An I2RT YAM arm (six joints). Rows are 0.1 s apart.
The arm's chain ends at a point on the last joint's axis. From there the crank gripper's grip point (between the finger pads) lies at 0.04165 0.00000 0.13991 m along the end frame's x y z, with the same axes.
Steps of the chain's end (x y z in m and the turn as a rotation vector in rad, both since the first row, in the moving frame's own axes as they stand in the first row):
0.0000 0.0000 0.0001 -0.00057 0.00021 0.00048
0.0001 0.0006 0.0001 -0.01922 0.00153 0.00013
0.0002 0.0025 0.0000 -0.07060 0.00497 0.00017
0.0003 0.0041 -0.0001 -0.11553 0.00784 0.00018
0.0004 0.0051 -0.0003 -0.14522 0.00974 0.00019
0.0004 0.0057 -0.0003 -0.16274 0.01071 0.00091
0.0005 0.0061 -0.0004 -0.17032 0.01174 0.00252
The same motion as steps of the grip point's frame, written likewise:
0.0000 0.0001 0.0001 -0.00057 0.00021 0.00048
0.0003 0.0033 0.0000 -0.01922 0.00153 0.00013
0.0009 0.0124 -0.0006 -0.07060 0.00497 0.00017
0.0014 0.0202 -0.0014 -0.11553 0.00784 0.00018
0.0018 0.0253 -0.0022 -0.14522 0.00974 0.00019
0.0019 0.0284 -0.0026 -0.16274 0.01071 0.00091
0.0021 0.0299 -0.0029 -0.17032 0.01174 0.00252

